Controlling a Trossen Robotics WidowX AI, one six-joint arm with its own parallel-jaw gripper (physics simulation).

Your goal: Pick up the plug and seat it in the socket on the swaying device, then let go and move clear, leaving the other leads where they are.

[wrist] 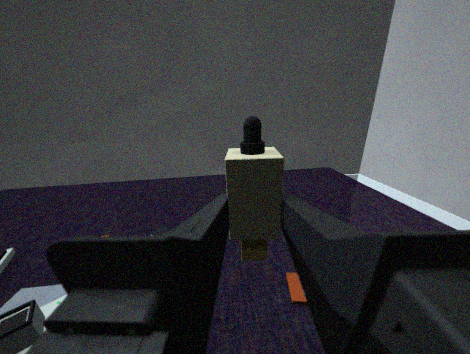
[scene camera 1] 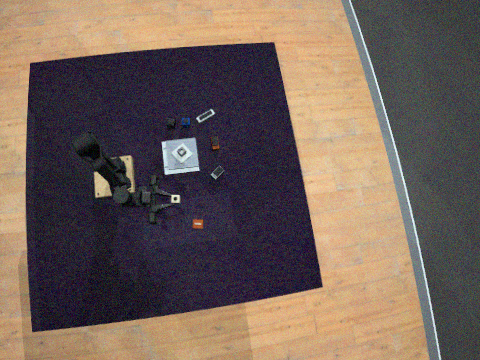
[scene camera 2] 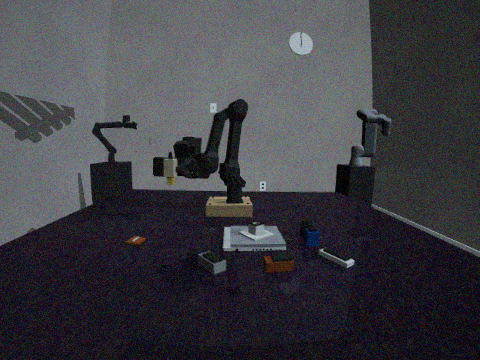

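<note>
The plug (scene camera 1: 175, 199) (scene camera 2: 170, 168) (wrist: 255, 197) is a cream block with a black stub on top and a yellow tip pointing down. My gripper (scene camera 1: 173, 198) (scene camera 2: 169, 168) (wrist: 253, 198) is shut on it and holds it upright, well above the dark mat. The socket (scene camera 1: 182, 151) (scene camera 2: 256, 228) is a small grey block with a dark opening, on a white diamond-shaped plate on the grey device (scene camera 1: 171, 162) (scene camera 2: 232, 239). In the wrist view part of the socket (wrist: 36, 318) shows at the lower left. The plug is apart from the socket.
Around the device lie a grey block (scene camera 1: 217, 172) (scene camera 2: 212, 262), an orange block (scene camera 1: 215, 143) (scene camera 2: 278, 264), a white strip (scene camera 1: 205, 115) (scene camera 2: 336, 257), a blue block (scene camera 1: 186, 122) (scene camera 2: 312, 238) and a black block (scene camera 1: 171, 122). A flat orange piece (scene camera 1: 198, 224) (scene camera 2: 135, 240) (wrist: 296, 287) lies near the plug's side.
</note>
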